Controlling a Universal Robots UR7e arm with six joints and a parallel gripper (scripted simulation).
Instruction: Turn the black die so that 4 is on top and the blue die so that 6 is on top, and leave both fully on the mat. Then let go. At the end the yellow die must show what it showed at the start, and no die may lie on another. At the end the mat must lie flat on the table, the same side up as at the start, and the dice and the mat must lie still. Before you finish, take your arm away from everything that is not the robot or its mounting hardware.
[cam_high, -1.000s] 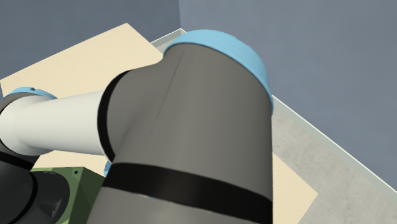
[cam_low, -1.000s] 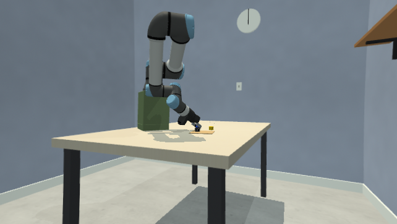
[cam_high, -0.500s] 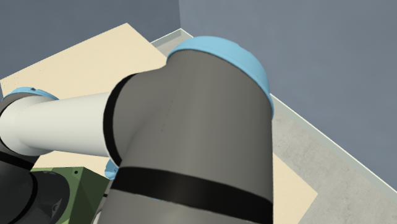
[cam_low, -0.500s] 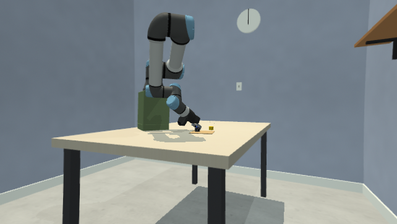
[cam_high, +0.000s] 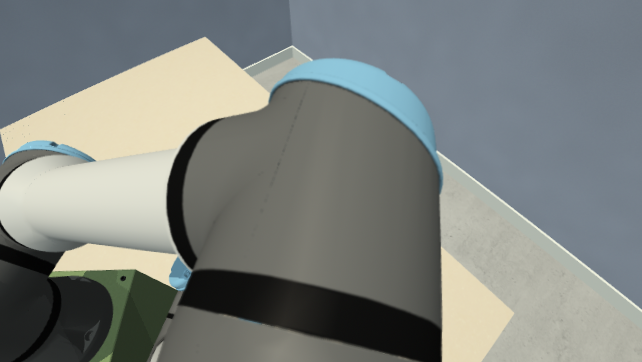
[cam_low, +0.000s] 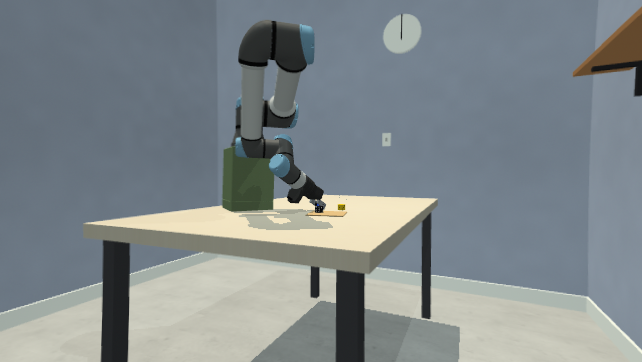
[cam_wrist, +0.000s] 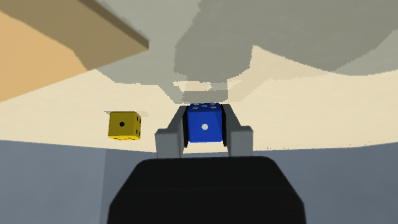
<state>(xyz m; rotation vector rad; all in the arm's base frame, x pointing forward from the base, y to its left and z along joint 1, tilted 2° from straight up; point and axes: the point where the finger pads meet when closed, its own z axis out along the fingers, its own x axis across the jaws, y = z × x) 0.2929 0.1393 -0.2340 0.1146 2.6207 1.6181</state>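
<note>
My hand is 80 mm short of the yellow die, 40 mm to the right of it and 10 mm above it. The rest, counted from my hand: tan mat (100 mm ahead, 120 mm to the right, 20 mm below); blue die (10 mm to the left); black die (70 mm ahead, 120 mm to the right, 10 mm below).
</note>
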